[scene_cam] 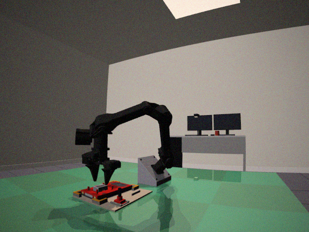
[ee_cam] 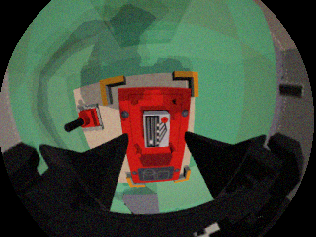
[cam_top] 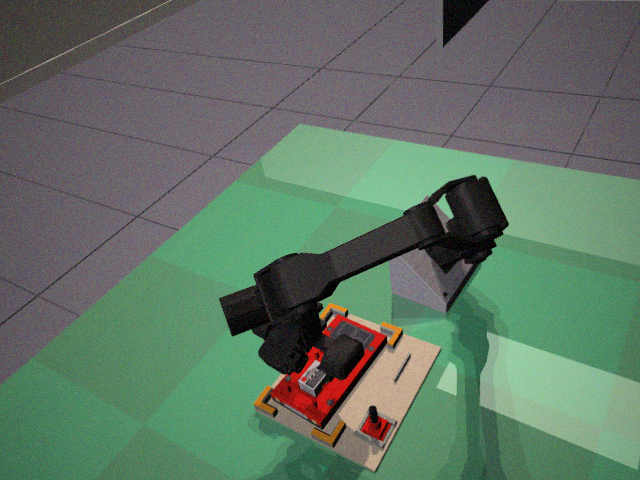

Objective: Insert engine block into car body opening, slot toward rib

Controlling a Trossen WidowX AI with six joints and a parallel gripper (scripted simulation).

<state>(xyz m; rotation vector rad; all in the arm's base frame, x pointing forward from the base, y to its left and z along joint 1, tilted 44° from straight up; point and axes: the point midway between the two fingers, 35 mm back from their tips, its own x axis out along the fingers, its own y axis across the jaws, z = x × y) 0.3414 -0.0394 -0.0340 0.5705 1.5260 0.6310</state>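
My gripper tip is 30 mm above the grey engine block.
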